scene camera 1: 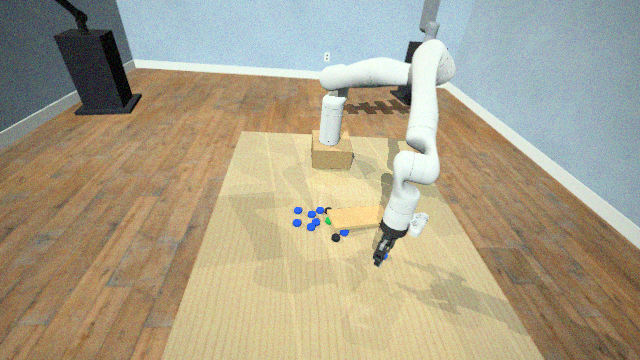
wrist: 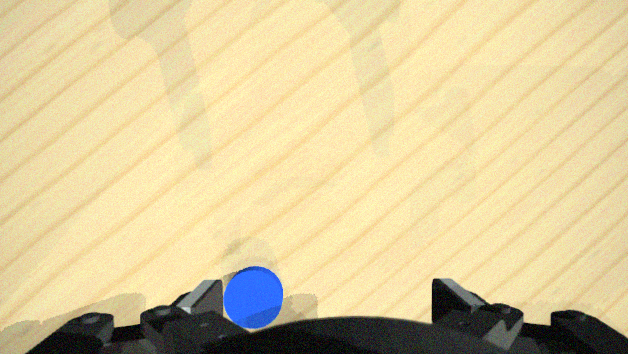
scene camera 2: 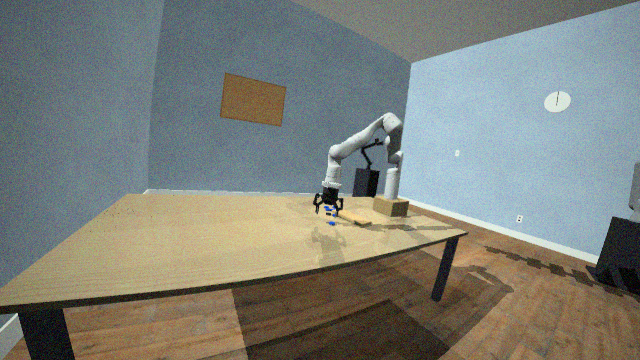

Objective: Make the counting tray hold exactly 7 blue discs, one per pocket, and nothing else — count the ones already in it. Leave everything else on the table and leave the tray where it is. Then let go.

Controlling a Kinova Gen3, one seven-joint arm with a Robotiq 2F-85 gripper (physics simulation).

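My gripper (scene camera 1: 378, 261) (scene camera 2: 327, 213) (wrist: 327, 302) is open, pointing down above the table. A blue disc (scene camera 1: 385, 256) (scene camera 2: 331, 223) (wrist: 254, 297) lies on the table; in the wrist view it shows beside the left finger's inner side, not gripped. A tan slab (scene camera 1: 355, 217) (scene camera 2: 356, 218), seemingly the counting tray, lies behind the gripper in scene camera 1; no pockets can be made out. Another blue disc (scene camera 1: 344, 232) lies by its front edge. Several blue discs, including one at the far left (scene camera 1: 298, 210) and one nearer the front (scene camera 1: 311, 227), lie left of the slab.
A green piece (scene camera 1: 328, 220) and a black piece (scene camera 1: 328, 210) are at the slab's left edge. A black disc (scene camera 1: 335, 237) lies in front of it. The arm's base block (scene camera 1: 331, 159) (scene camera 2: 390, 207) stands farther back on the table (scene camera 1: 250, 310) (scene camera 2: 175, 250).
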